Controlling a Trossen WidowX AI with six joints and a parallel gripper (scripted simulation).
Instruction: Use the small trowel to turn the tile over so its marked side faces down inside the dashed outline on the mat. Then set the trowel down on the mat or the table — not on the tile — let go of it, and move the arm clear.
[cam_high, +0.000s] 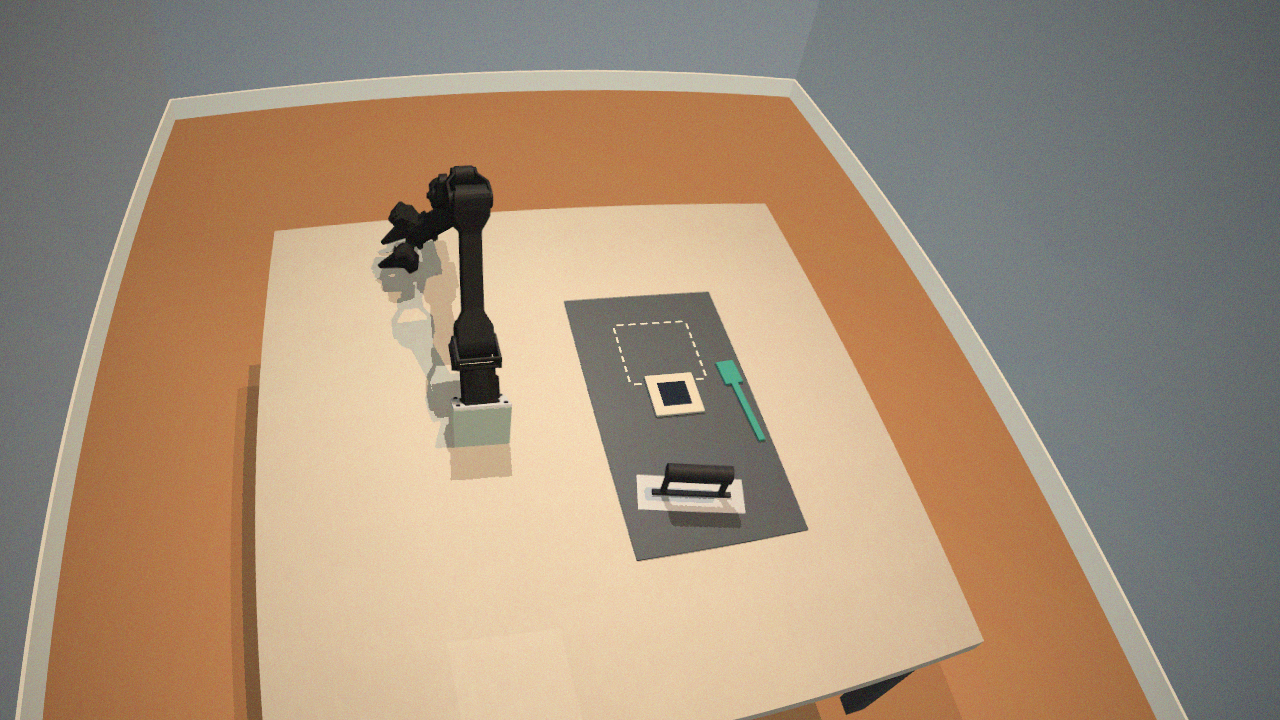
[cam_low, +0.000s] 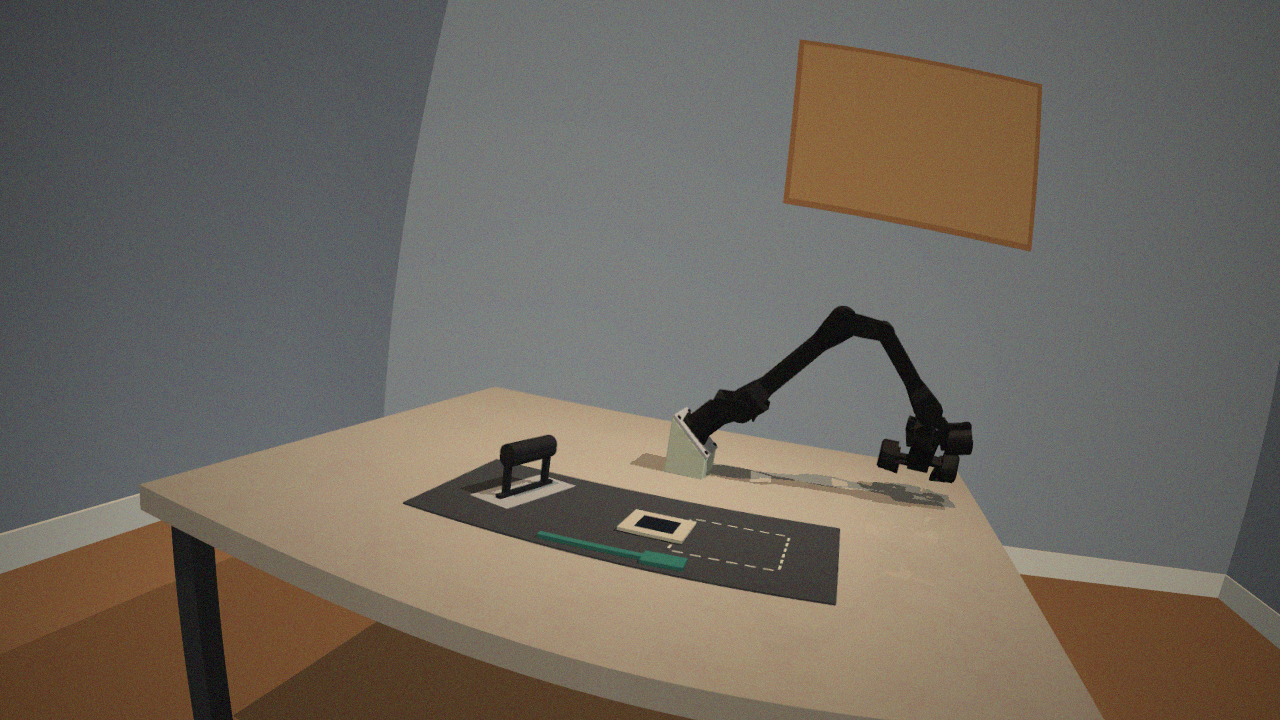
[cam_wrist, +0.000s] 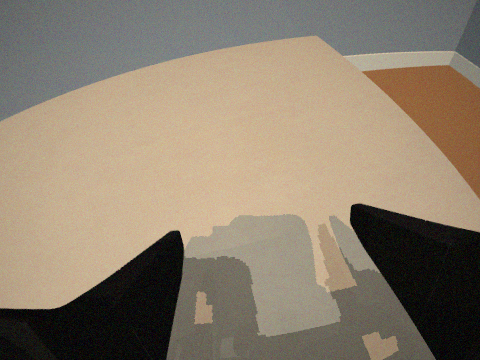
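My gripper tip is 540 mm short of the cream tile, 490 mm to the left of it and 20 mm above it. From my gripper tip the other things lie so: dark mat 540 mm ahead, 520 mm to the right, 50 mm below; green trowel 680 mm ahead, 510 mm to the right, 20 mm below.
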